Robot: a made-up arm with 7 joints.
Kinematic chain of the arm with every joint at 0, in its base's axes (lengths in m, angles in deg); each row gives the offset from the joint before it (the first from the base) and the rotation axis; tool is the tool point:
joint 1: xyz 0 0 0.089 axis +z
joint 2: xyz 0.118 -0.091 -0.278 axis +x
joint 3: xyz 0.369 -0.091 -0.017 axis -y
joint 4: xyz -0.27 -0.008 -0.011 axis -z
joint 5: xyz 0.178 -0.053 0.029 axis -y
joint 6: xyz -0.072 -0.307 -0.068 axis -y
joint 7: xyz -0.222 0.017 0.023 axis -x
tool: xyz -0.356 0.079 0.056
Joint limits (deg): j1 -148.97..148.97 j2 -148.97..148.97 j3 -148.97..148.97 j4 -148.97..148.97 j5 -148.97..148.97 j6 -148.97..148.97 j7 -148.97..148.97
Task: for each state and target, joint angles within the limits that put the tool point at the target. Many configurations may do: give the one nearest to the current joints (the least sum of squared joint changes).
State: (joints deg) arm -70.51 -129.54 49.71 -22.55 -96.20 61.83 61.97
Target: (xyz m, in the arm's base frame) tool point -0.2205 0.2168 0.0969
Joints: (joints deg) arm -54.28 -121.74 39.36 13.27 -97.57 61.94 57.32
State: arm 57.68 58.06 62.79 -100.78 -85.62 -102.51 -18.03
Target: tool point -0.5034 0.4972 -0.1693
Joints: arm 69.39 35.13 59.04 -125.78 -82.45 -98.92 -14.84
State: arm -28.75 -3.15 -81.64 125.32 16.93 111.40 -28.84
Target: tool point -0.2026 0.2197 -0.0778
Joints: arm -38.25 -10.81 -63.16 136.20 -1.59 93.39 -32.05
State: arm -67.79 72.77 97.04 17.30 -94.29 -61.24 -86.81
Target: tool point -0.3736 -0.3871 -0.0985
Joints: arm -55.99 55.30 105.01 -24.14 -93.01 -60.63 -81.26
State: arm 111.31 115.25 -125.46 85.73 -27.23 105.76 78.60
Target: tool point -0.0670 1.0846 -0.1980
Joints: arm 136.69 105.68 -148.97 79.77 -46.27 88.37 79.18
